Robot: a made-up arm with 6 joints. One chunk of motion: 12 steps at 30 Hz.
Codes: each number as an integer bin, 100 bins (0 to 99) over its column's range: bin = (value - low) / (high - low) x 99, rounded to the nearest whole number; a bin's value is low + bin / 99 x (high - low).
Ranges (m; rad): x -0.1..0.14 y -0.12..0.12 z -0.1..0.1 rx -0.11..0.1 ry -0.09..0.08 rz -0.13..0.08
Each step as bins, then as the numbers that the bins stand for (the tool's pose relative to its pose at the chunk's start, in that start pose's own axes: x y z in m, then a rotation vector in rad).
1 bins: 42 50 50 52 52 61
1 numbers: 0.0018 0.0012 0.0010 0.0003 -0.0007 -0.0006
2 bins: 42 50 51 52 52 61
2 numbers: 0.0018 0.0012 0.0030 0.0003 -0.0007 -0.0006
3 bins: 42 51 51 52 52 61
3 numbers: 0.0018 0.0036 0.0030 0.0003 -0.0007 -0.0006
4 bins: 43 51 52 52 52 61
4 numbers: 0.0042 0.0036 0.0051 0.0003 -0.0007 -0.0006
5 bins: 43 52 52 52 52 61
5 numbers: 0.0042 0.0061 0.0051 0.0003 -0.0007 -0.0006
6 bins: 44 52 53 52 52 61
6 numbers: 0.0067 0.0061 0.0071 0.0003 -0.0007 -0.0006
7 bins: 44 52 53 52 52 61
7 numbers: 0.0067 0.0061 0.0071 0.0003 -0.0007 -0.0006
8 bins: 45 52 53 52 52 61
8 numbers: 0.0091 0.0061 0.0071 0.0003 -0.0007 -0.0006
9 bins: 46 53 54 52 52 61
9 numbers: 0.0115 0.0085 0.0091 0.0003 -0.0007 -0.0006
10 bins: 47 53 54 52 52 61
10 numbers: 0.0139 0.0085 0.0091 0.0003 -0.0007 -0.0006
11 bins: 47 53 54 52 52 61
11 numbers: 0.0139 0.0085 0.0091 0.0003 -0.0007 -0.0006
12 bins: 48 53 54 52 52 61
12 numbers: 0.0164 0.0085 0.0091 0.0003 -0.0007 -0.0006
